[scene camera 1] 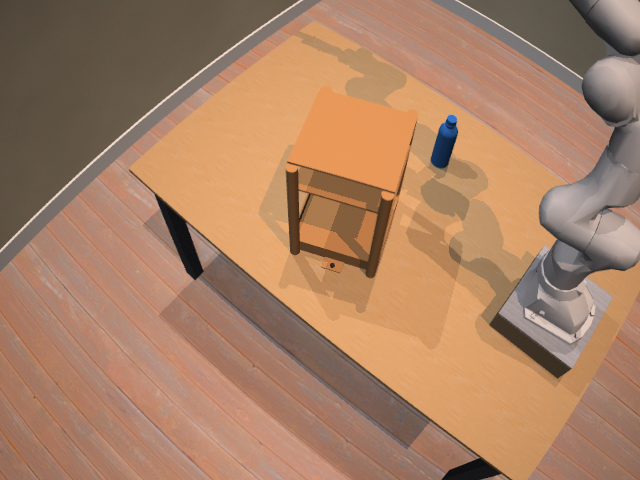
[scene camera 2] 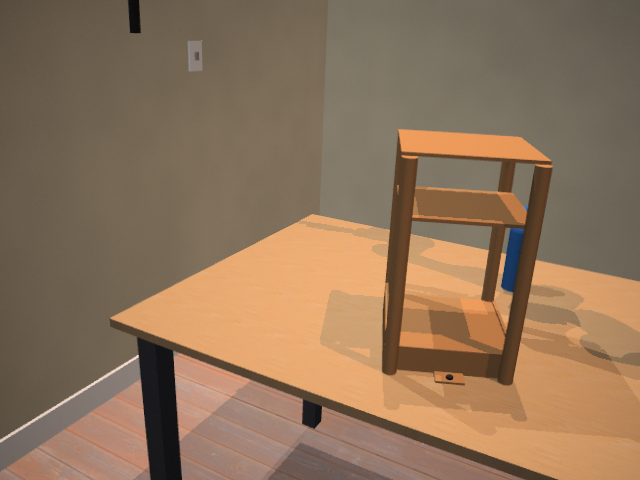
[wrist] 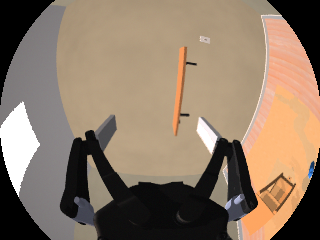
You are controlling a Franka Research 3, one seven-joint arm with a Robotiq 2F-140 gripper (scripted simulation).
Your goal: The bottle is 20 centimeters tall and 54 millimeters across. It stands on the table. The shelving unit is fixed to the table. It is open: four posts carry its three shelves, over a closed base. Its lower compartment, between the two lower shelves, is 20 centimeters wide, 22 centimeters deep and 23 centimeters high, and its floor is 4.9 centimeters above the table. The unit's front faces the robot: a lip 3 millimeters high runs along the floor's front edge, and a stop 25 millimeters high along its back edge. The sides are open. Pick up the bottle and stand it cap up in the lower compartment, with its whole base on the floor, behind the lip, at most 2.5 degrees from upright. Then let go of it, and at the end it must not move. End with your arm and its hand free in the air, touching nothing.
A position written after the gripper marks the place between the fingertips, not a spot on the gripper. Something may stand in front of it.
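Observation:
The wrist view shows the gripper (wrist: 157, 123) together with a shelving unit (wrist: 266, 207). In scene camera 1 the unit (scene camera 1: 359, 143) is visible again, along with a bottle (scene camera 1: 447, 135). Scene camera 2 shows both the bottle (scene camera 2: 515, 237) and the shelving unit (scene camera 2: 451, 337).

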